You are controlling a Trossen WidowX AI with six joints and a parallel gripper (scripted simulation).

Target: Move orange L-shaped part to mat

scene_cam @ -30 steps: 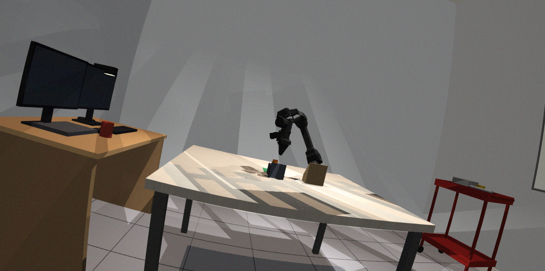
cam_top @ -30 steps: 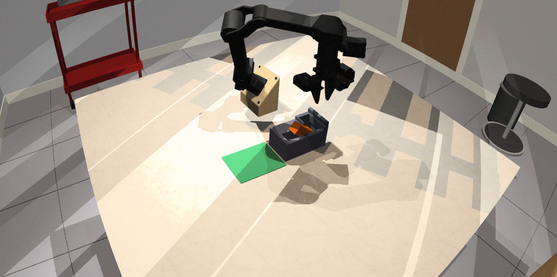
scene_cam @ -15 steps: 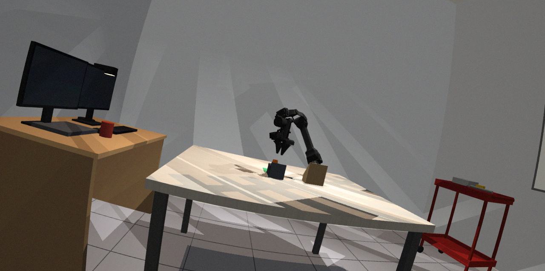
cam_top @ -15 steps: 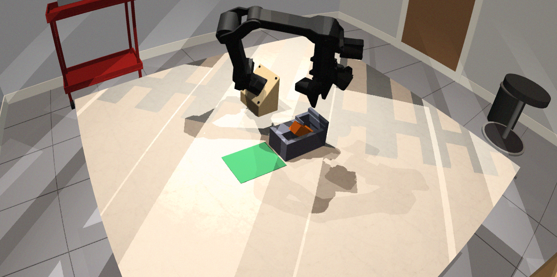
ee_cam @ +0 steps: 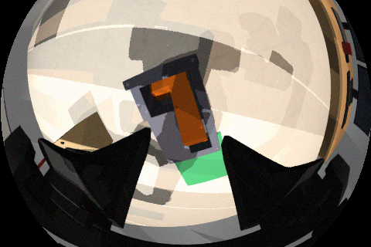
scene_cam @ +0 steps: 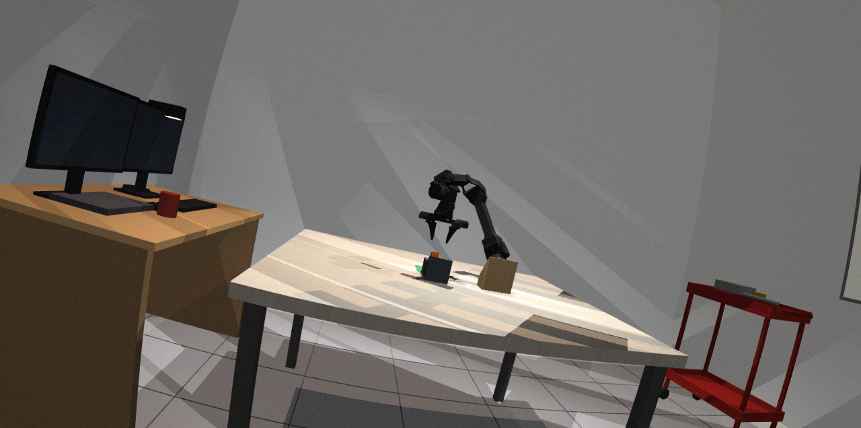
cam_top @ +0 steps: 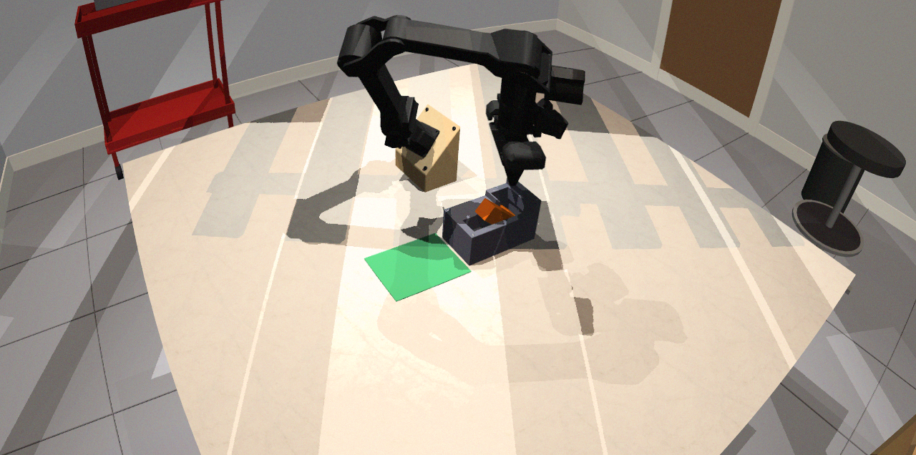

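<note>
The orange L-shaped part lies 10 cm below my gripper tip, 1 cm to the left of it and 1 cm behind it. From my gripper tip the other things lie so: green mat 17 cm to the right, 16 cm below, 4 cm behind.
</note>
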